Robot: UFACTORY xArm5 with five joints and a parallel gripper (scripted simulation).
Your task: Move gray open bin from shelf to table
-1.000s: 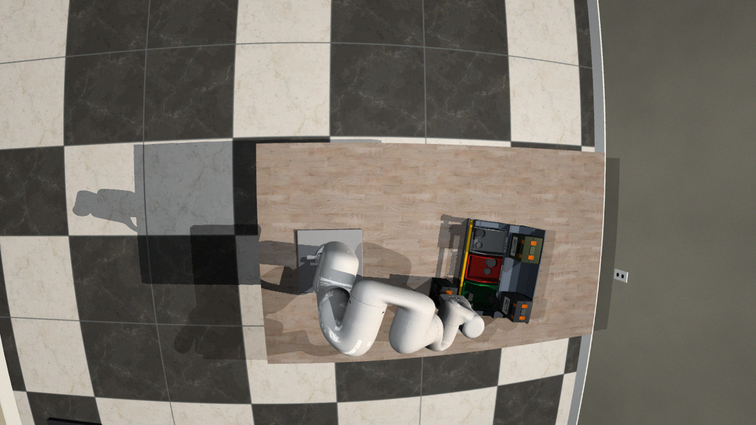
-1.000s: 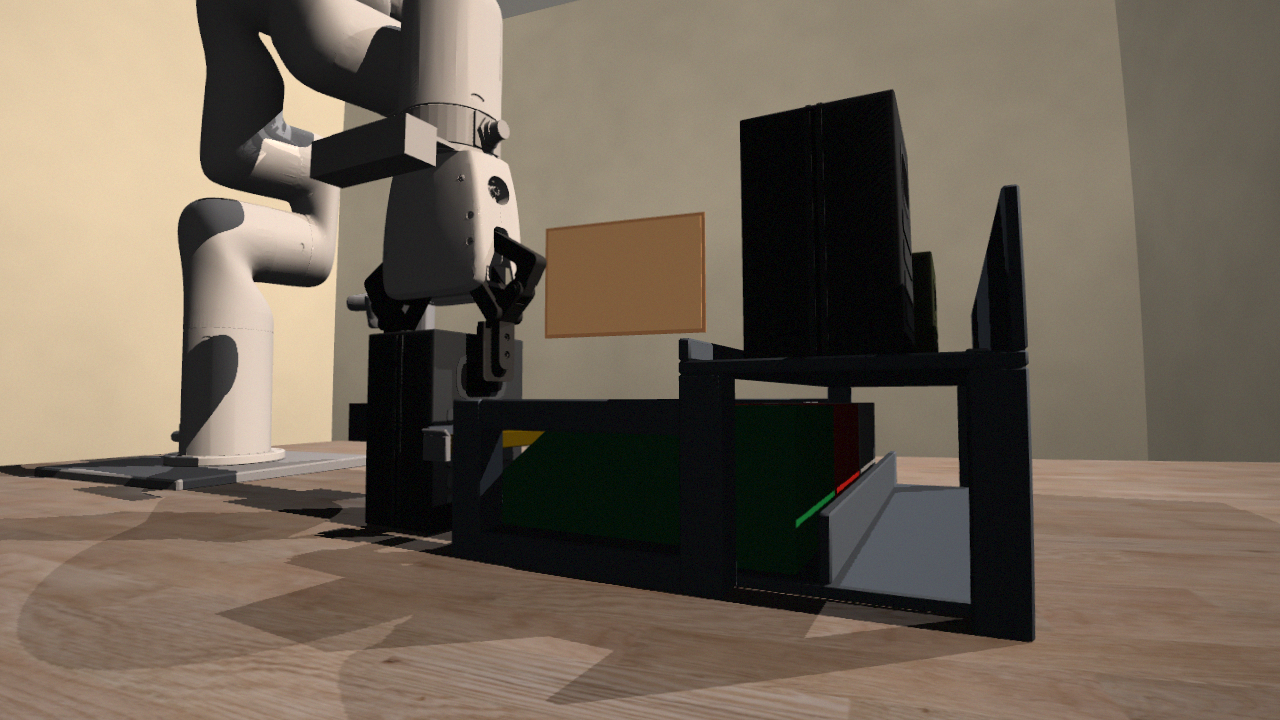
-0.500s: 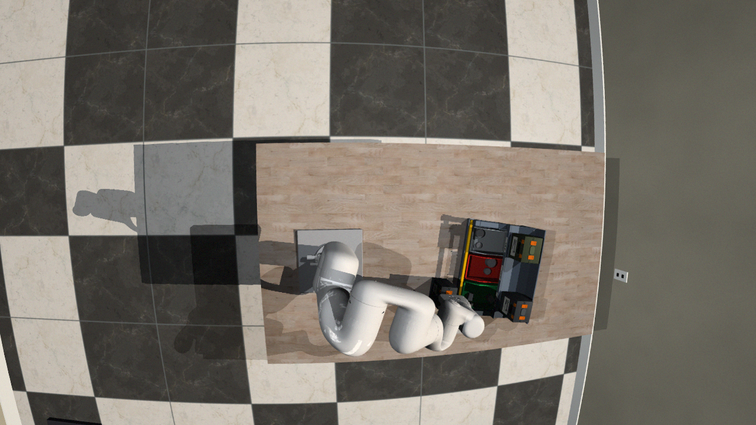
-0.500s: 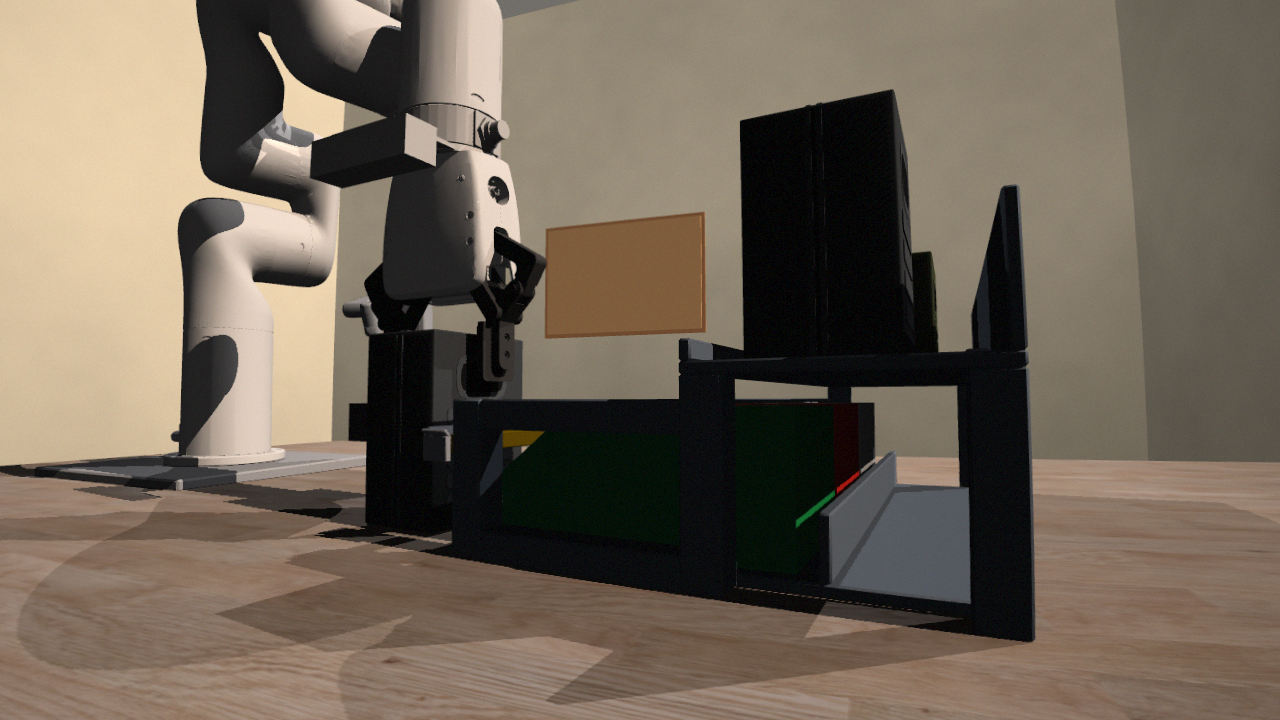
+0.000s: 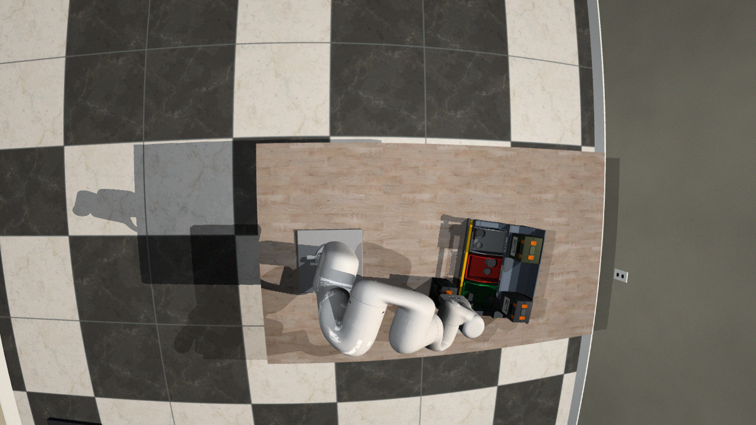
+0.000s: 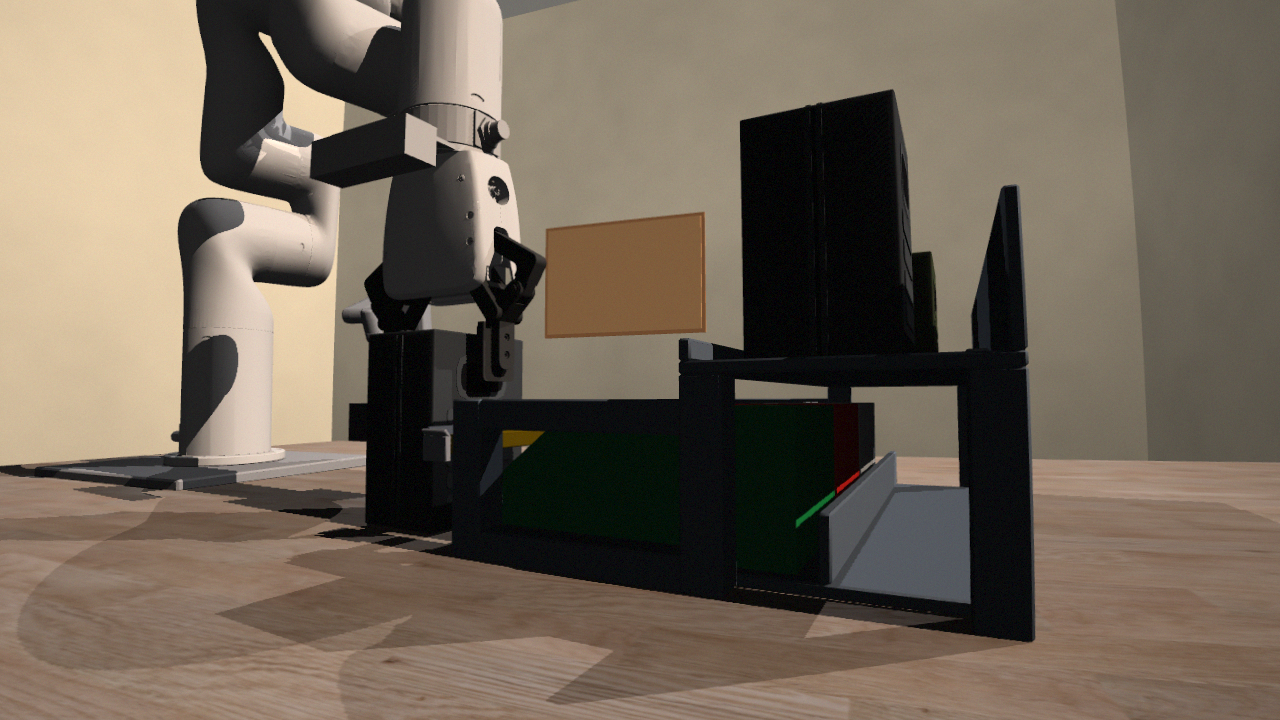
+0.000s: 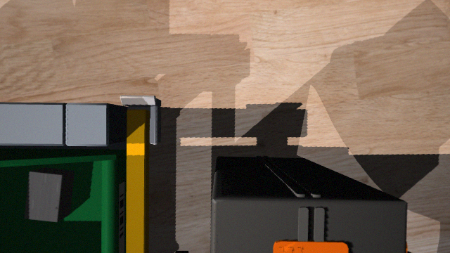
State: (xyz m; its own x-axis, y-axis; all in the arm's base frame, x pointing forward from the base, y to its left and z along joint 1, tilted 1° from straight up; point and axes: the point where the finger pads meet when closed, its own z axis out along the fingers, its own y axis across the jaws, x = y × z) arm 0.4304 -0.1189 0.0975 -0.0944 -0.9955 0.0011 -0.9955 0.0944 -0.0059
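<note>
Now: the dark box 4 cm below my hand. The rest, counted from my hand: red bin (19 cm ahead, 9 cm to the left, 6 cm below); yellow bar (10 cm to the left, 9 cm ahead, 5 cm below); green bin (18 cm ahead, 6 cm below, 2 cm to the right).
</note>
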